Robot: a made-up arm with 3 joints.
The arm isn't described. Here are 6 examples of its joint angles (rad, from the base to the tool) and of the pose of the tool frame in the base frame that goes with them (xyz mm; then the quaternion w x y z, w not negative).
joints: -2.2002 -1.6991 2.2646
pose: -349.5 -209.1 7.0 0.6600 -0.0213 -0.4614 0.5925
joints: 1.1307 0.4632 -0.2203
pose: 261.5 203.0 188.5 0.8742 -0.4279 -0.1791 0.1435
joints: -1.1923 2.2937 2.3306
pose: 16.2 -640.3 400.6 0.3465 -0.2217 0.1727 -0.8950
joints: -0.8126 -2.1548 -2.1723
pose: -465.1 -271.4 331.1 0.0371 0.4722 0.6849 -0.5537
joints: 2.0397 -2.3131 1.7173
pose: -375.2 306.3 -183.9 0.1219 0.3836 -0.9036 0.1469
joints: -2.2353 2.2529 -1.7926
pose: 83.7 -597.3 -426.4 0.1843 -0.3883 0.8809 0.1982
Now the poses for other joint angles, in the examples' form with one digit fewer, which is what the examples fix.
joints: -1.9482 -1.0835 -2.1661
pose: -260 -22 60 0.400 -0.757 -0.513 0.056
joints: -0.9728 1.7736 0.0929
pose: 144 -542 389 0.572 0.269 -0.668 -0.394
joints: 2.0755 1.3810 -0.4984
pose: 263 492 -171 0.543 -0.547 -0.178 0.611
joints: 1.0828 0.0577 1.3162
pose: 182 166 83 0.363 -0.931 -0.029 -0.003
